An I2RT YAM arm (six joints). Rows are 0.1 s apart.
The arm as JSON. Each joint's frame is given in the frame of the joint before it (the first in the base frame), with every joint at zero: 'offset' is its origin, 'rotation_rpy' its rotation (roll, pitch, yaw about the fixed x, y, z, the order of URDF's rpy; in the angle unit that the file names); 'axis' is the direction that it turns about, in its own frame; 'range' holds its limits. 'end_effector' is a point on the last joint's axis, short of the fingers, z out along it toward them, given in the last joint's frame.
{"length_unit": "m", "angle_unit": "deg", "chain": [
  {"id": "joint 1", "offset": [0.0, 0.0, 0.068], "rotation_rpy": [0.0, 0.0, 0.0], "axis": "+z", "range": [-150.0, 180.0]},
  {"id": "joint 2", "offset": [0.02, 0.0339, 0.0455], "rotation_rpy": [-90.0, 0.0, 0.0], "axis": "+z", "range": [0.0, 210.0]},
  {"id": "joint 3", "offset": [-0.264, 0.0, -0.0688], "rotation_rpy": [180.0, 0.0, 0.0], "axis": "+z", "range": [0.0, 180.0]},
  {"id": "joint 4", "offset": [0.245, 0.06, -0.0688], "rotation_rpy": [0.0, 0.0, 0.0], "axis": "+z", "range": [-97.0, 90.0]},
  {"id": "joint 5", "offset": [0.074, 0.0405, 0.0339], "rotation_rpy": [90.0, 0.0, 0.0], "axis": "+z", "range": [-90.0, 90.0]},
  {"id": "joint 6", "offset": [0.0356, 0.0, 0.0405], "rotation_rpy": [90.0, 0.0, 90.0], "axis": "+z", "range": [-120.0, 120.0]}
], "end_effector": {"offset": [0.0, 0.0, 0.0], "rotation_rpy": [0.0, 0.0, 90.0]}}
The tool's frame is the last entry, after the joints.
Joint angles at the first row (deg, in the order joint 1, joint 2, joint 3, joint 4, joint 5, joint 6):
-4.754, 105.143, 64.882, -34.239, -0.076, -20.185
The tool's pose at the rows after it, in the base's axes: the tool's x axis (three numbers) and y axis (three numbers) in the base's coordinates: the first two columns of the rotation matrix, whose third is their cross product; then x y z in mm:
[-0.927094 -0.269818 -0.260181 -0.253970 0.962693 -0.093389 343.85 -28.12 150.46]
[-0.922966 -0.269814 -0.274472 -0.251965 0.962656 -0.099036 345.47 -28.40 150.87]
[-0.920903 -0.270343 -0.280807 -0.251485 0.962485 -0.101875 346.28 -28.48 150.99]
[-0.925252 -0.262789 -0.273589 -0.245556 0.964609 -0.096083 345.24 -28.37 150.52]
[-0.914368 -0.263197 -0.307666 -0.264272 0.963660 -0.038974 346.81 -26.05 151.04]
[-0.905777 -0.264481 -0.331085 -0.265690 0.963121 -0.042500 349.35 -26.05 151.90]
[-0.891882 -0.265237 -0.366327 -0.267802 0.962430 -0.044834 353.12 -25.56 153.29]
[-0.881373 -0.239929 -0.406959 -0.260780 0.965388 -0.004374 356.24 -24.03 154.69]
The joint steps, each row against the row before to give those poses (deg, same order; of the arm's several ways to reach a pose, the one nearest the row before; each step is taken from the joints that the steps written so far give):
0.066, -0.001, 0.001, 0.546, -0.044, 0.023
-0.022, 0.000, -0.023, 0.940, 0.022, -0.001
0.000, 0.022, -0.001, 0.438, 0.022, -0.021
0.000, 0.000, -0.044, -0.480, -0.044, 0.436
0.000, 0.001, 0.001, 0.764, -3.935, -0.022
0.001, -0.001, 0.001, 1.398, -0.327, -0.043
0.065, 0.001, 0.001, 2.076, -0.634, 0.066
0.021, 0.000, -0.001, 1.727, -2.667, 1.507

